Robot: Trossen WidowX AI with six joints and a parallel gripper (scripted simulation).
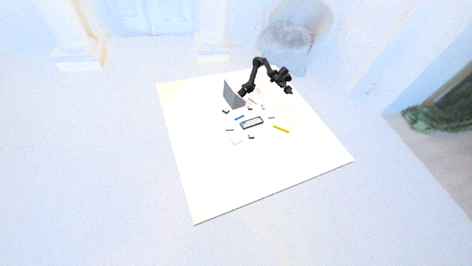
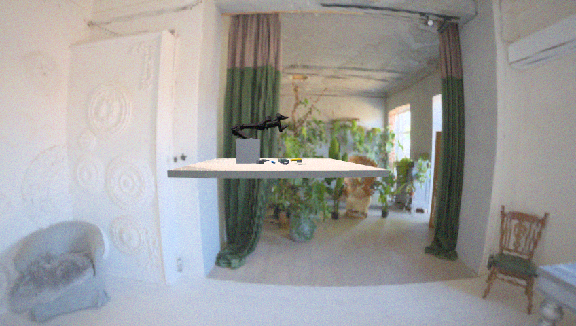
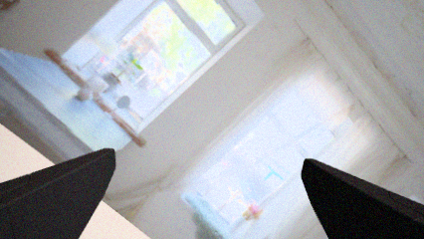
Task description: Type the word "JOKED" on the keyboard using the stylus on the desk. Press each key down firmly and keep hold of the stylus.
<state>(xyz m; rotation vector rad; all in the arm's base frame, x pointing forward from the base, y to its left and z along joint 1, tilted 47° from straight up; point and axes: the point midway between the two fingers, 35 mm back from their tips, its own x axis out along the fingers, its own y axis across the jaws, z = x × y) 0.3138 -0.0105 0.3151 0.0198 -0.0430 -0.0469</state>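
The J key lies 5 cm behind my gripper tip, 28 cm to the right of it and 35 cm below it. From my gripper tip the other things lie so: blue stylus: 14 cm behind, 31 cm to the right, 36 cm below; yellow stick: 7 cm ahead, 1 cm to the left, 36 cm below; beige pad: 6 cm ahead, 40 cm to the right, 36 cm below.
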